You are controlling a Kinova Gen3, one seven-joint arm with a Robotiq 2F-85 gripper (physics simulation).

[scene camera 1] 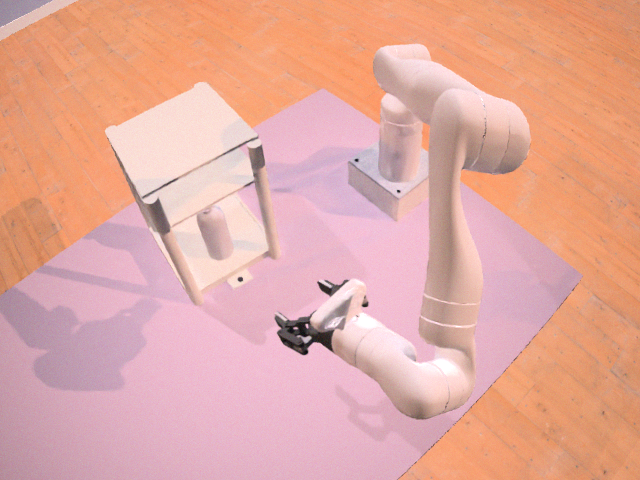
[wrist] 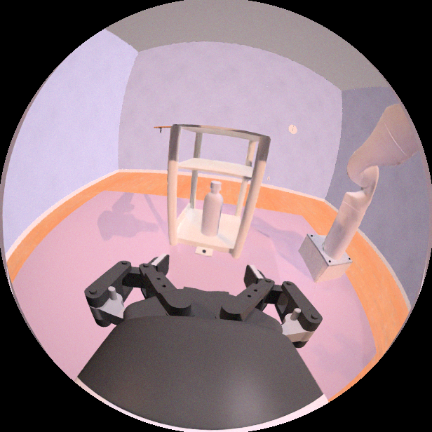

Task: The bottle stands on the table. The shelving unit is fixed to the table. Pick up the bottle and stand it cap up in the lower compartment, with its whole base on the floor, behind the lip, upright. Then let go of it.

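Frame: origin at the arm's base, x left, y back, z up, level; metres.
Seen in the pictures: gripper, between the fingertips: (scene camera 1: pixel 299 300); arm's base, origin of its link: (scene camera 1: pixel 397 168).
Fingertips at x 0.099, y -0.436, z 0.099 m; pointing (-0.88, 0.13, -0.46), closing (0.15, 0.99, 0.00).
Note:
Offsets run from my fingertips to a thing's top centre. "*": to the spot under its first point.
A pale pinkish bottle @[dy +0.042, dx -0.290, dz +0.012 m] (scene camera 1: pixel 215 235) (wrist: pixel 212 215) stands upright, cap up, on the floor of the lower compartment, behind the front lip. Its cap shows in the wrist view, below the middle shelf. The cream shelving unit @[* dy +0.047, dx -0.321, dz +0.162 m] (scene camera 1: pixel 178 135) (wrist: pixel 172 200) stands at the left of the scene view, with round posts, a top board and a middle shelf. My gripper (scene camera 1: pixel 302 302) (wrist: pixel 206 268) is open and empty. It is in front of the unit's open side, apart from the bottle and the posts, pointing towards the compartment.
A tab @[* dy +0.020, dx -0.209, dz -0.175 m] (scene camera 1: pixel 239 279) (wrist: pixel 203 251) with a dark screw sticks out at the unit's front foot. The two front posts @[dy +0.119, dx -0.197, dz +0.156 m] (scene camera 1: pixel 266 206) (wrist: pixel 252 200) flank the opening. The arm's base block (scene camera 1: pixel 372 188) (wrist: pixel 320 260) stands to the right of the unit.

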